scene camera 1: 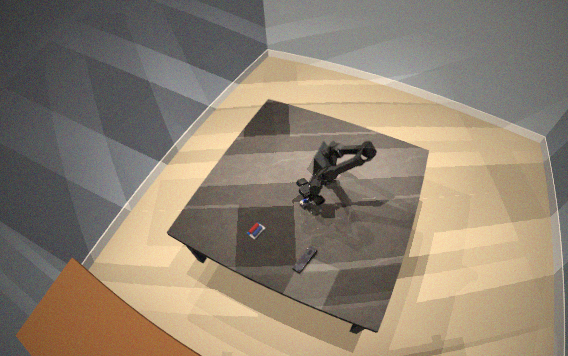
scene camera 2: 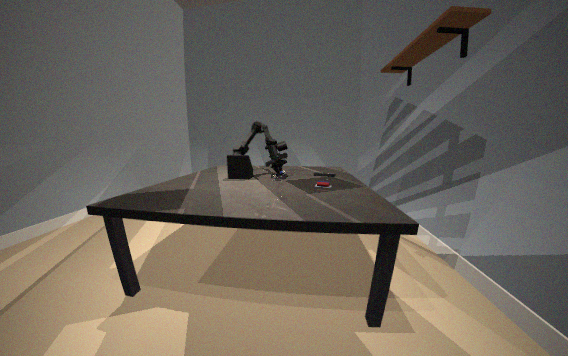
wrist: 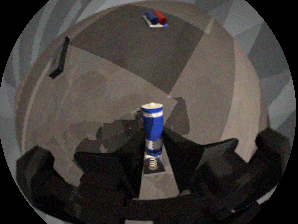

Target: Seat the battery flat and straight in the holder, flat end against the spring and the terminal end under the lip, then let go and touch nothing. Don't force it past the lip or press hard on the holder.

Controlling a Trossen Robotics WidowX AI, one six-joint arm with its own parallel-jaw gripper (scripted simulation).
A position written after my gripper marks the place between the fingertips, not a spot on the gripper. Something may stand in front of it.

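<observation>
A battery [wrist: 153,123] is visible, as is my gripper [wrist: 153,129].
</observation>
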